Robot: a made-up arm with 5 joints.
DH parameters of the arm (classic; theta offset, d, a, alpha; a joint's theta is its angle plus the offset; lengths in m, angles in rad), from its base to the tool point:
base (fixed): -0.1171 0 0.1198 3.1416
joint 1: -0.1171 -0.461 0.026 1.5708
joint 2: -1.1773 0 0.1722 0
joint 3: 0.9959 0 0.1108 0
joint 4: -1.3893 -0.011 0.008 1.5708
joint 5: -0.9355 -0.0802 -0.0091 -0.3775
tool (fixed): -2.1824 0.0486 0 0
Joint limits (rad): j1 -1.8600..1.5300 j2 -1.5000..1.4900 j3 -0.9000..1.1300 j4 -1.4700..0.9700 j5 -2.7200..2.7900
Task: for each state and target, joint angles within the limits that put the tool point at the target. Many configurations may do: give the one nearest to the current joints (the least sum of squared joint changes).
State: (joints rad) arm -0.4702 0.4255 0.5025 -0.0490 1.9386
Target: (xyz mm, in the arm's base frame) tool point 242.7 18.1 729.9
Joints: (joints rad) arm -0.3267 -0.4440 -0.1663 -0.2306 1.9518
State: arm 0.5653 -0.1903 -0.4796 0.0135 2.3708
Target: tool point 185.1 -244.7 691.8
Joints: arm 1.2126 0.2028 -0.7407 -0.1846 2.4432
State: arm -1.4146 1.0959 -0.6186 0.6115 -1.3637
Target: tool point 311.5 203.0 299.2
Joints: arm -0.9035 1.4179 -0.3966 0.6803 -1.4055
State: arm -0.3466 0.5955 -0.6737 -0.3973 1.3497
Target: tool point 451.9 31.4 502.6
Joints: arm -0.1313 0.8633 -0.6074 -0.3821 1.3702
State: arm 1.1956 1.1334 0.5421 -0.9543 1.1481
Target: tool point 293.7 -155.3 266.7
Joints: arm 0.6880 1.4900 0.0885 -0.6726 1.3470
